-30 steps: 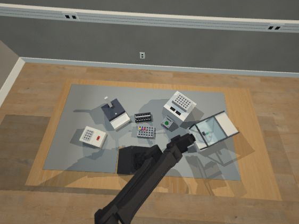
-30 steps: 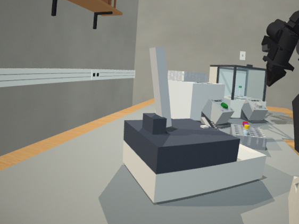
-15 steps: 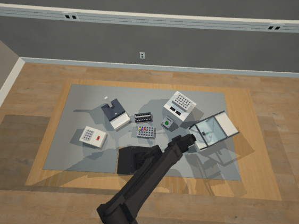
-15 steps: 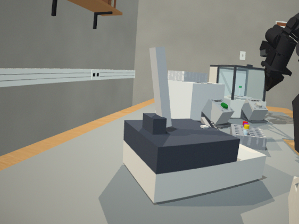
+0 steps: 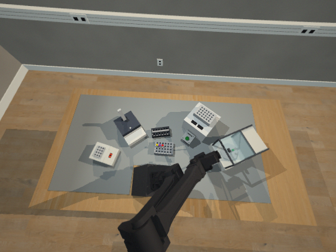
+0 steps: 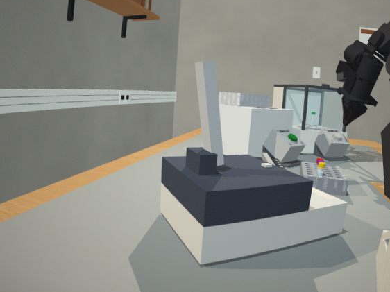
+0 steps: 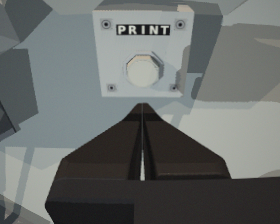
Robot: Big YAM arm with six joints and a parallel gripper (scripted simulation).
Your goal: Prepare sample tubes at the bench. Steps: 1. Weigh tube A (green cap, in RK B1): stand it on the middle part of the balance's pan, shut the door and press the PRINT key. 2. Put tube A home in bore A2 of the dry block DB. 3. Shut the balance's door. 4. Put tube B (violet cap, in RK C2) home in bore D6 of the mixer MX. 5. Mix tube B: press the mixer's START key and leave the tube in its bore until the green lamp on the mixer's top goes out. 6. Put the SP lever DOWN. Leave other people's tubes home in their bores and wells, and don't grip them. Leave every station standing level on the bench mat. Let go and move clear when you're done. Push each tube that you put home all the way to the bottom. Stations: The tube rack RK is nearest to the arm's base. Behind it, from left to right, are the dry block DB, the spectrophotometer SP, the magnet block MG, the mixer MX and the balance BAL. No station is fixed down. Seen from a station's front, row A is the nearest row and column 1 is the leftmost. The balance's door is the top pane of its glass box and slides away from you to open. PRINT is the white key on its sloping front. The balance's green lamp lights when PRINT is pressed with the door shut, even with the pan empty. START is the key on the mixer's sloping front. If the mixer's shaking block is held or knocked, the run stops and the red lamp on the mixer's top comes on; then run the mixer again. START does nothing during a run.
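Now: hand 40 mm above the print key, 30 mm to the left of it and 10 mm short of it. Round my hand: eight-sided pan (170 mm to the right, 50 mm ahead, 40 mm below); then balance door (140 mm to the right, 100 mm above, 40 mm ahead); then green start key (170 mm ahead, 80 mm to the left, 40 mm below).
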